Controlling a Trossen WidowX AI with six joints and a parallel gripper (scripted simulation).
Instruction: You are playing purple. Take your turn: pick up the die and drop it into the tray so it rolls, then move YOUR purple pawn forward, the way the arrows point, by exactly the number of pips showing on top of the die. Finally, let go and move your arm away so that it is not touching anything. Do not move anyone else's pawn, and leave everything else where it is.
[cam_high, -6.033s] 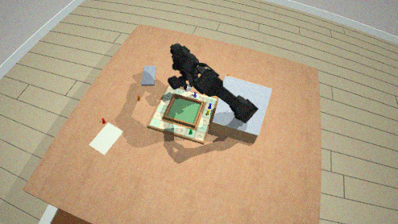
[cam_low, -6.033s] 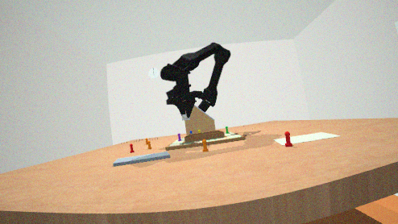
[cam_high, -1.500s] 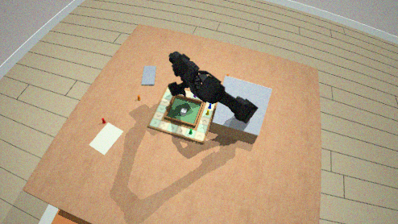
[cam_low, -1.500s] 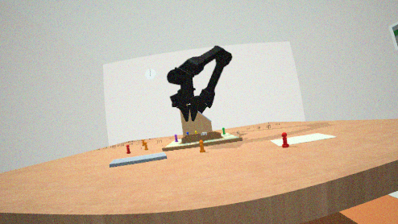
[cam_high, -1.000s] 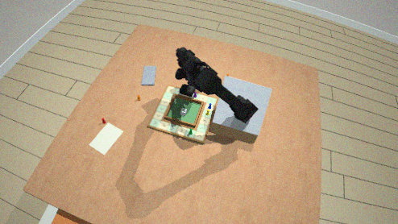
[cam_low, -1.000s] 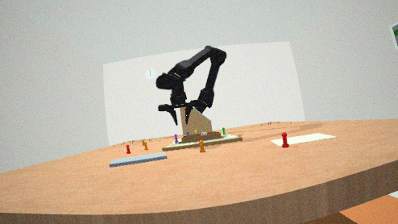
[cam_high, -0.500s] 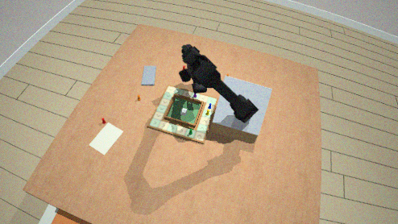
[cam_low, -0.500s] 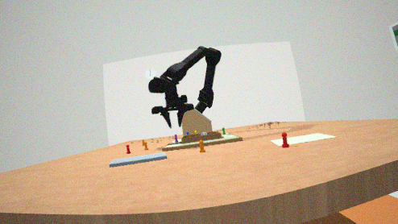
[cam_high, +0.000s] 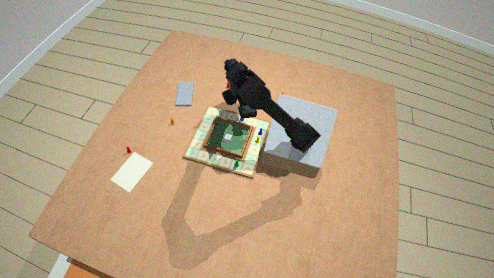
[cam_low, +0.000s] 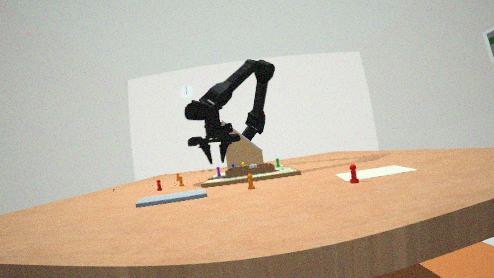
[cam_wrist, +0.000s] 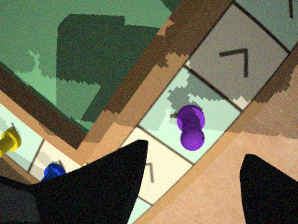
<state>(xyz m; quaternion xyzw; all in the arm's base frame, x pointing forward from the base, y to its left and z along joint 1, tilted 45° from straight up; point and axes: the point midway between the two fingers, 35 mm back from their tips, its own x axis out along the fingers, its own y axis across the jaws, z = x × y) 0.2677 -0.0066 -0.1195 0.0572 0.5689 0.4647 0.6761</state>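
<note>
The purple pawn is 3 cm below my gripper tip. The rest, counted from my gripper tip: blue pawn: 10 cm behind, 4 cm to the left, 3 cm below; then white die: 1 cm ahead, 13 cm to the left, 3 cm below; then green tray: 1 cm ahead, 11 cm to the left, 5 cm below.
</note>
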